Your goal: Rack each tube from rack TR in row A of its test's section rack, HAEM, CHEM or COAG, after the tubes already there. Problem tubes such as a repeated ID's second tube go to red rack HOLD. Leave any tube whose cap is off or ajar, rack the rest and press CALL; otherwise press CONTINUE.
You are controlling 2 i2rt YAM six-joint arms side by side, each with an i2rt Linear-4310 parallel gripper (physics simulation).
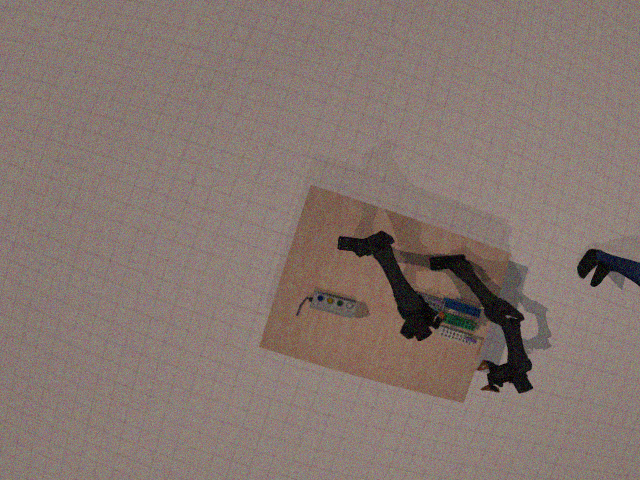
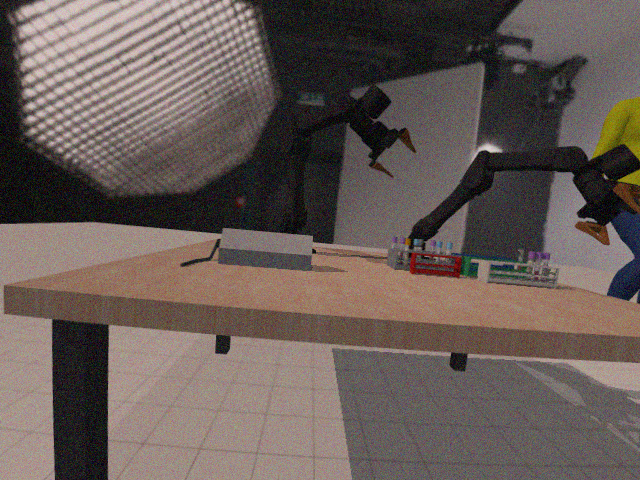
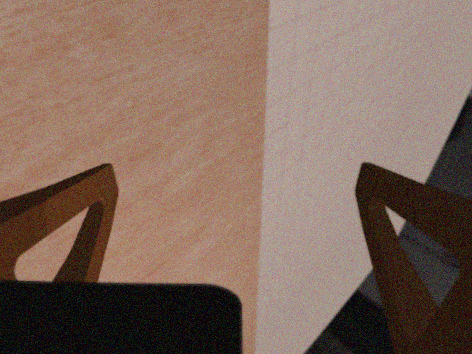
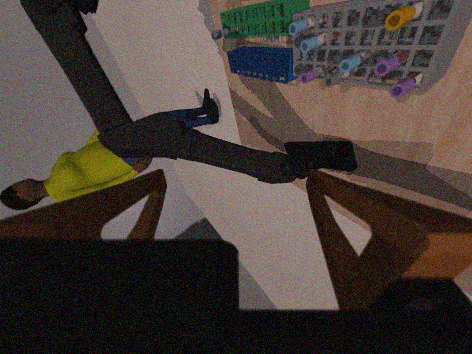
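Pixels of known places: left gripper, fingertip midpoint: (image 1: 479, 379) (image 2: 624, 230) (image 3: 236, 176); right gripper, fingertip midpoint: (image 1: 434, 311) (image 2: 404, 165) (image 4: 236, 177); left arm's base, link origin: (image 1: 447, 262) (image 4: 316, 153); right arm's base, link origin: (image 1: 356, 244).
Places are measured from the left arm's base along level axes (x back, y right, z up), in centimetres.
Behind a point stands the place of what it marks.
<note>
The grey rack (image 4: 446, 50) (image 2: 398, 262) holds several tubes: light blue caps (image 4: 351, 62) @(x -18.6, y 18.8, z 9.3 cm), purple caps (image 4: 389, 65) @(x -16.9, y 22.7, z 9.4 cm), a yellow cap (image 4: 401, 17) @(x -20.8, y 24.2, z 9.4 cm) and a dull grey top (image 4: 335, 75) @(x -17.7, y 15.9, z 8.6 cm). Cap seating and IDs are unreadable. The green rack (image 1: 459, 321) @(x -32.3, y -3.2, z 3.1 cm) (image 4: 265, 20) @(x -30.2, y 2.9, z 5.7 cm) lies between the blue rack (image 1: 461, 307) @(x -24.0, y -3.2, z 5.7 cm) (image 4: 260, 62) @(x -25.1, y -5.6, z 2.9 cm) and the white rack (image 1: 454, 334) @(x -39.8, y -0.9, z 1.5 cm), which holds purple-capped tubes (image 2: 539, 255) @(x -41.6, y -5.5, z 8.5 cm). The red rack (image 2: 436, 272) @(x -29.6, y 20.0, z 1.1 cm) stands before the grey rack. My right gripper (image 2: 403, 164) @(x -16.3, y 24.4, z 31.6 cm) is open, high above the table. My left gripper (image 1: 485, 377) @(x -58.4, y -4.8, z 16.7 cm) (image 2: 622, 224) @(x -58.4, y -4.8, z 16.7 cm) (image 3: 236, 176) @(x -58.4, y -4.8, z 16.7 cm) is open, empty, beyond the table edge.
A grey button box (image 2: 266, 257) @(x -20.5, y 65.6, z 2.4 cm) with blue (image 1: 320, 298) @(x -11.7, y 70.7, z 7.1 cm), yellow (image 1: 329, 300) @(x -13.0, y 66.3, z 7.0 cm), green (image 1: 339, 303) @(x -15.0, y 61.5, z 7.1 cm) and white (image 1: 350, 305) @(x -16.5, y 56.1, z 6.9 cm) buttons stands on the table (image 1: 361, 356) @(x -46.4, y 51.2, z 0.0 cm). Its cable (image 1: 302, 304) @(x -15.3, y 80.7, z 0.7 cm) runs from its left end. A person (image 4: 90, 167) in yellow stands beyond the table.
</note>
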